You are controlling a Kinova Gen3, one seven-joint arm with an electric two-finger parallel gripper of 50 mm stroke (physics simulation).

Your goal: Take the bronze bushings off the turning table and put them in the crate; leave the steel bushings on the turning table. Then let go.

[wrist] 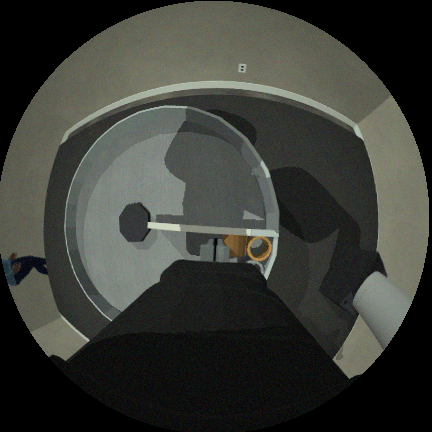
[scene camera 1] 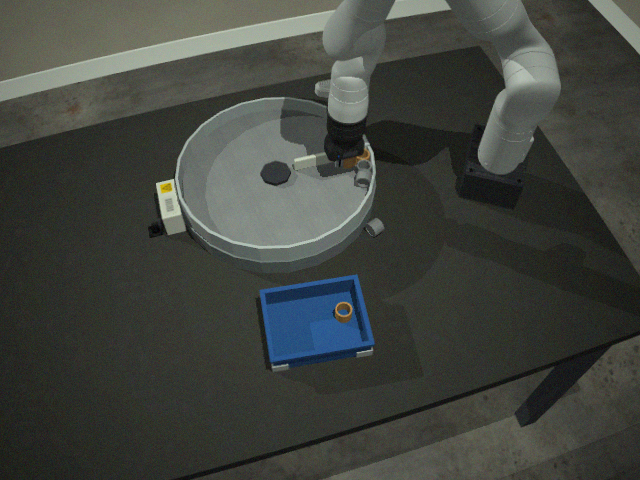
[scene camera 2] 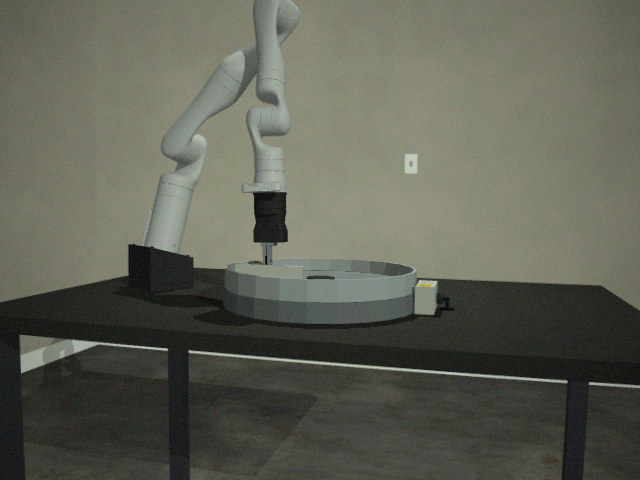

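Pixels of known places: gripper, fingertip midpoint: [wrist: 214,245] [scene camera 1: 337,163] [scene camera 2: 267,270]; arm's base, link origin: [wrist: 366,289] [scene camera 1: 498,155] [scene camera 2: 161,250].
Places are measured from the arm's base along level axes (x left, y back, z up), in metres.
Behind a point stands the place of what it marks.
My gripper [scene camera 1: 339,161] {x -0.087, y -0.334, z -0.027 m} [scene camera 2: 267,259] {x -0.087, y -0.334, z -0.027 m} [wrist: 214,245] {x -0.087, y -0.334, z -0.027 m} is shut and empty, pointing down, low inside the turning table [scene camera 1: 281,253] {x 0.103, y -0.501, z -0.030 m} [scene camera 2: 320,291] {x -0.306, y -0.524, z -0.034 m} near its right side. A bronze bushing [scene camera 1: 349,162] {x -0.093, y -0.306, z -0.038 m} [wrist: 235,245] {x -0.093, y -0.309, z -0.010 m} lies on its side just right of the fingers. Another bronze bushing [scene camera 1: 363,153] {x -0.102, y -0.271, z -0.029 m} [wrist: 260,248] shows its open ring against the rim. Next to it are two grey steel bushings, one [scene camera 1: 363,164] {x -0.071, y -0.281, z -0.029 m} [wrist: 256,265] {x -0.062, y -0.272, z -0.038 m} by the bronze ring and one [scene camera 1: 362,178] {x -0.021, y -0.300, z -0.011 m} nearer scene camera 1. A third bronze bushing [scene camera 1: 343,312] stands in the blue crate [scene camera 1: 315,357] {x 0.312, y -0.490, z -0.067 m}.
A pale bar [scene camera 1: 305,162] {x -0.102, y -0.401, z -0.021 m} [scene camera 2: 268,270] {x -0.112, y -0.345, z -0.023 m} [wrist: 200,229] {x -0.107, y -0.352, z -0.012 m} crosses from near the dark hub [scene camera 1: 275,173] {x -0.100, y -0.468, z -0.033 m} [wrist: 134,222] {x -0.105, y -0.462, z -0.034 m} to the rim, beside the bushings. A steel bushing [scene camera 1: 374,227] {x 0.069, y -0.300, z -0.064 m} lies on the table outside the rim. A white box [scene camera 1: 170,206] {x -0.074, y -0.698, z -0.037 m} [scene camera 2: 425,298] {x -0.147, y -0.703, z -0.061 m} stands against the rim's other side.
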